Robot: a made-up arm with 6 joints.
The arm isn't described. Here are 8 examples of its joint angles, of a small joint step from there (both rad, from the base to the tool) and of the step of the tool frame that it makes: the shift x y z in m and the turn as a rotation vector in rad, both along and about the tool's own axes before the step.
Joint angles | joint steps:
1: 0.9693 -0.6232 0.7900 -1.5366 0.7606 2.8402 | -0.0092 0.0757 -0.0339 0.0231 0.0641 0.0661
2: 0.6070 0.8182 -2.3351 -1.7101 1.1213 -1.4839 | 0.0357 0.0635 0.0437 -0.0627 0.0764 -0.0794
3: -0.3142 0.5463 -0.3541 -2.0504 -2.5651 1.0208 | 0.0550 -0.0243 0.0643 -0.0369 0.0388 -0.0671
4: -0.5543 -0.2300 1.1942 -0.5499 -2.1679 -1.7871 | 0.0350 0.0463 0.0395 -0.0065 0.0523 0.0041
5: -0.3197 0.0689 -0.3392 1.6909 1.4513 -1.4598 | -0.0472 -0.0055 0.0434 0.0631 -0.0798 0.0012
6: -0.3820 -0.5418 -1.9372 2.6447 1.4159 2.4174 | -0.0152 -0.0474 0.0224 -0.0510 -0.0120 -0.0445
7: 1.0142 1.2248 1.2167 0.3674 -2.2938 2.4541 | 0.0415 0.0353 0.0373 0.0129 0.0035 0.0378
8: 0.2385 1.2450 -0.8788 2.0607 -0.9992 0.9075 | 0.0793 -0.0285 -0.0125 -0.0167 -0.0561 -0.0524
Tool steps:
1: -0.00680 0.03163 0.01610 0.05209 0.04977 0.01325
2: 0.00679 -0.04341 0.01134 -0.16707 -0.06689 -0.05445
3: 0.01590 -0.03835 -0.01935 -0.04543 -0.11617 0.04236
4: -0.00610 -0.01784 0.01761 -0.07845 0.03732 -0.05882
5: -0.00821 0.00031 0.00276 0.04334 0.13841 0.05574
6: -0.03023 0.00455 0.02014 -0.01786 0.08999 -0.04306
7: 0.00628 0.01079 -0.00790 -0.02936 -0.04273 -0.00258
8: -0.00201 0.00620 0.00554 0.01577 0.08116 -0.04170
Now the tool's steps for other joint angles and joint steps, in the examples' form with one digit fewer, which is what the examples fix.
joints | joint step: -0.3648 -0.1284 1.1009 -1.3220 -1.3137 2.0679 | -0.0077 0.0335 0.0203 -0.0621 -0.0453 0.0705
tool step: 0.0108 0.0062 -0.0160 0.1296 -0.0427 0.0833
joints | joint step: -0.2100 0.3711 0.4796 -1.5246 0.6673 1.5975 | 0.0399 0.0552 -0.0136 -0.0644 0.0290 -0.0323
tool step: -0.0185 0.0068 0.0372 -0.0424 0.0949 -0.0774
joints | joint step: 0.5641 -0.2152 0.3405 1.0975 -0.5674 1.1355 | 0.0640 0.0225 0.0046 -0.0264 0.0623 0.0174
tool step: -0.0012 0.0193 0.0070 -0.0007 0.0102 -0.0997
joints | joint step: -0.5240 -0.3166 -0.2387 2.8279 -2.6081 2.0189 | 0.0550 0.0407 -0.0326 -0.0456 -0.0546 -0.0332
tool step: -0.0085 0.0037 -0.0317 -0.0327 -0.0875 0.0324
